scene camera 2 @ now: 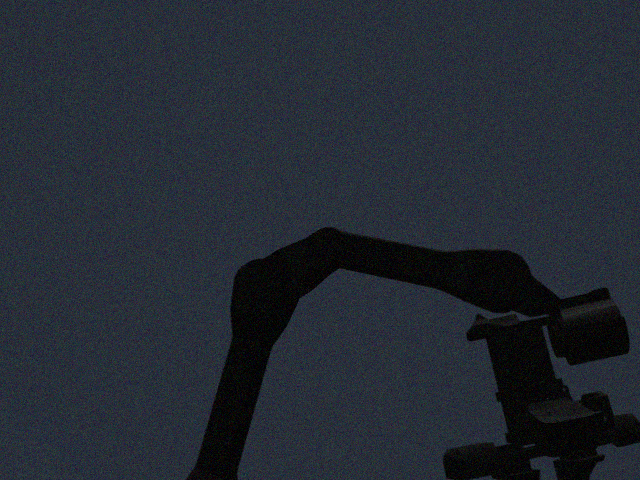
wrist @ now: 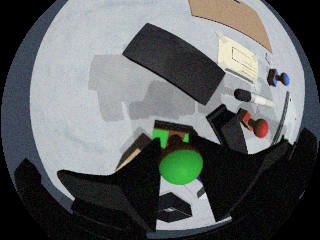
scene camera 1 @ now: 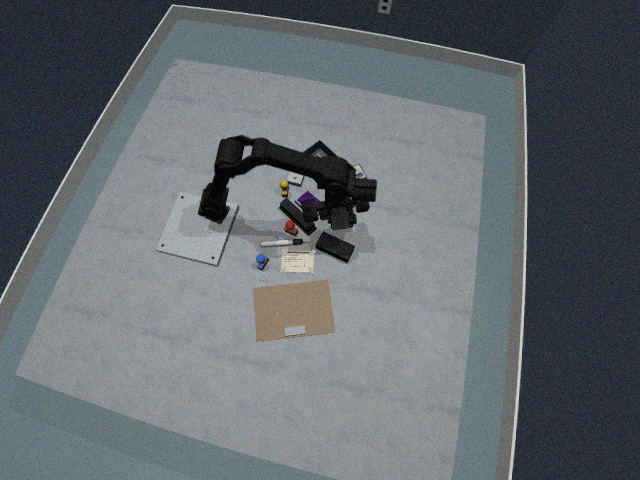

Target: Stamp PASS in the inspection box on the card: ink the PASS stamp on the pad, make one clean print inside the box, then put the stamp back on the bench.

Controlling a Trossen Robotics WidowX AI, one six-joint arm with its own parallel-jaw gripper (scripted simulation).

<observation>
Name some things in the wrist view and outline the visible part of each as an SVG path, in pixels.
My gripper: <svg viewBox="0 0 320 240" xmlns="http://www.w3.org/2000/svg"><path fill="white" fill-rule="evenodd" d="M317 139L304 127L297 141L299 149L291 163L284 156L288 148L288 140L285 139L261 152L245 155L244 152L225 148L215 141L191 133L189 143L195 145L203 157L203 168L199 176L207 193L208 203L211 204L209 207L212 208L216 223L229 216L232 217L232 221L211 231L175 239L147 239L145 233L156 233L160 197L160 137L155 137L147 147L137 153L136 157L112 175L87 175L59 169L56 173L60 183L75 197L71 207L73 213L61 207L41 184L43 177L31 161L21 161L13 176L17 193L25 208L52 240L269 240L291 216L293 209L299 204L299 196L307 188L316 163Z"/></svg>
A green-knobbed stamp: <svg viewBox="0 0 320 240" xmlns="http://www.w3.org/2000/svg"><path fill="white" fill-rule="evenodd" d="M153 121L152 140L155 137L160 137L160 148L164 148L163 152L160 152L159 159L161 177L164 177L165 181L169 181L169 184L191 183L200 175L204 163L200 151L197 151L195 145L189 143L189 135L191 133L199 136L195 129L193 129L193 125L177 124L163 120Z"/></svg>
A black box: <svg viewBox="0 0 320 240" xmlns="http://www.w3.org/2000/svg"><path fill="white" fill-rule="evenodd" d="M144 24L144 27L140 29L139 33L136 33L131 43L125 48L123 56L131 60L132 63L135 61L135 64L148 68L149 72L163 77L169 84L180 88L181 91L187 93L193 100L207 105L208 101L211 100L211 96L213 96L213 92L219 87L220 81L223 81L221 80L225 75L223 69L216 65L215 61L205 56L205 53L200 52L199 49L193 47L192 44L188 44L187 41L180 39L179 36L156 27L156 25Z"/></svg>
A black tray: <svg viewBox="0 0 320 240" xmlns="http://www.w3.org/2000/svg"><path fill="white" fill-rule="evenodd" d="M160 195L159 207L157 207L157 219L160 221L172 223L172 221L184 220L193 216L191 204L185 203L184 200L181 200L181 197L173 195L173 192Z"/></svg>
</observation>
